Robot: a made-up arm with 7 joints. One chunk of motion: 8 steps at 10 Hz.
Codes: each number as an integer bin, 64 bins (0 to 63) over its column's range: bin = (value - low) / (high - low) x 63, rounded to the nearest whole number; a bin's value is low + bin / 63 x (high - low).
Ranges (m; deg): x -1.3..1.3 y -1.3..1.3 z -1.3..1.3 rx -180..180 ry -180..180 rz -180..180
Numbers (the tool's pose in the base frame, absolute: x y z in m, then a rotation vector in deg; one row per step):
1: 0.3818 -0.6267 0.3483 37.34 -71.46 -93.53
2: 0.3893 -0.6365 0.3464 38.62 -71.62 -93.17
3: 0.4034 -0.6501 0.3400 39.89 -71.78 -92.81
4: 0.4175 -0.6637 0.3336 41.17 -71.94 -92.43
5: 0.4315 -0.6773 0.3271 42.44 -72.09 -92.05
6: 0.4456 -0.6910 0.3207 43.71 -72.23 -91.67
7: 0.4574 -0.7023 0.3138 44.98 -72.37 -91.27
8: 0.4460 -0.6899 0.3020 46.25 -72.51 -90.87
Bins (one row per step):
1: 41 16 40 38 19 15
2: 41 16 40 38 19 15
3: 41 16 40 38 19 15
4: 42 15 40 39 19 15
5: 42 15 39 39 19 15
6: 42 15 39 39 19 15
7: 43 14 39 39 19 16
8: 42 15 39 40 19 16

